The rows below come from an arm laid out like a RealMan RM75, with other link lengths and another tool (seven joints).
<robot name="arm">
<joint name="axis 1" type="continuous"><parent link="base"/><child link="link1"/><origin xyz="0 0 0.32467" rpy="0 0 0"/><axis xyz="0 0 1"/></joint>
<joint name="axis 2" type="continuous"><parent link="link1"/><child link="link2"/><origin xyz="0 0 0" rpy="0 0 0"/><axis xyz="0 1 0"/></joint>
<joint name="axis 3" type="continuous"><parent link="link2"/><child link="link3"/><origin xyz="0 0 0.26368" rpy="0 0 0"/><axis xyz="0 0 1"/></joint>
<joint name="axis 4" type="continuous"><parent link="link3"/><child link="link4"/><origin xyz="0 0 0" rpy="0 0 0"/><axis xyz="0 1 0"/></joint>
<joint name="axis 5" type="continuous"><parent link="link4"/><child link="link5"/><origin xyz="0 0 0.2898" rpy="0 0 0"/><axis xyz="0 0 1"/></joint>
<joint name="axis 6" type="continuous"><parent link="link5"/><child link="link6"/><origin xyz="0 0 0" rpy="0 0 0"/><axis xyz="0 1 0"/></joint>
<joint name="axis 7" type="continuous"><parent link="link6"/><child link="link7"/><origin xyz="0 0 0.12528" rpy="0 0 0"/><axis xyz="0 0 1"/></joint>
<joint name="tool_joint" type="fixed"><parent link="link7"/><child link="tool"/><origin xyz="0.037 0.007 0.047" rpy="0.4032 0 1.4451"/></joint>
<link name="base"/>
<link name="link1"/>
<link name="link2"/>
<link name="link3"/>
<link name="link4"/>
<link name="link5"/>
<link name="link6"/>
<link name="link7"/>
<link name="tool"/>
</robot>
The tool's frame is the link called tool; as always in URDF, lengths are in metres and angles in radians. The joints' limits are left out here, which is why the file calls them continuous.
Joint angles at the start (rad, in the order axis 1, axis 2, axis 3, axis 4, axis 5, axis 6, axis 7):
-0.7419, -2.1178, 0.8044, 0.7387, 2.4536, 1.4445, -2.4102
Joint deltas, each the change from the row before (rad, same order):
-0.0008, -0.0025, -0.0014, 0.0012, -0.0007, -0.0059, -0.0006
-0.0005, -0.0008, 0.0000, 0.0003, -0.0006, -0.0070, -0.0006
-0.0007, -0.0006, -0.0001, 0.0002, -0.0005, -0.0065, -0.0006
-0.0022, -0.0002, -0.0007, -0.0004, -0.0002, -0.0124, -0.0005
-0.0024, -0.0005, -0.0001, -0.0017, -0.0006, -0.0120, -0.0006
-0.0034, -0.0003, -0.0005, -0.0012, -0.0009, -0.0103, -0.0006
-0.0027, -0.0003, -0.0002, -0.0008, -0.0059, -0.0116, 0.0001
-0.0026, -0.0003, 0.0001, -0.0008, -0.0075, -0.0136, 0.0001
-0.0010, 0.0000, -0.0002, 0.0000, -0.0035, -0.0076, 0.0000
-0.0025, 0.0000, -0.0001, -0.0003, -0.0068, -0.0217, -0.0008
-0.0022, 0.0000, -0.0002, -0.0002, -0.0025, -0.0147, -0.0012
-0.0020, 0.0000, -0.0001, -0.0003, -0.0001, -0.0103, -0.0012
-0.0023, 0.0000, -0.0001, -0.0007, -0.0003, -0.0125, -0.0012
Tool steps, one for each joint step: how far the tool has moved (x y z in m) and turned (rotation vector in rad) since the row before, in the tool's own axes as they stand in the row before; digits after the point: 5 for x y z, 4 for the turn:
0.00052, -0.00079, 0.00090, 0.0060, -0.0005, 0.0000
-0.00016, -0.00101, 0.00057, 0.0060, -0.0026, 0.0010
-0.00012, -0.00105, 0.00052, 0.0056, -0.0025, 0.0011
-0.00037, -0.00235, 0.00083, 0.0106, -0.0052, 0.0032
-0.00016, -0.00180, 0.00119, 0.0091, -0.0043, 0.0023
0.00040, -0.00219, 0.00113, 0.0086, -0.0028, 0.0028
0.00075, -0.00274, 0.00109, 0.0125, -0.0003, 0.0012
0.00076, -0.00310, 0.00120, 0.0148, -0.0003, 0.0009
0.00011, -0.00176, 0.00045, 0.0084, -0.0011, 0.0006
-0.00026, -0.00444, 0.00126, 0.0217, -0.0057, 0.0023
-0.00027, -0.00297, 0.00093, 0.0137, -0.0052, 0.0023
-0.00023, -0.00200, 0.00075, 0.0086, -0.0045, 0.0024
-0.00032, -0.00229, 0.00093, 0.0103, -0.0053, 0.0027

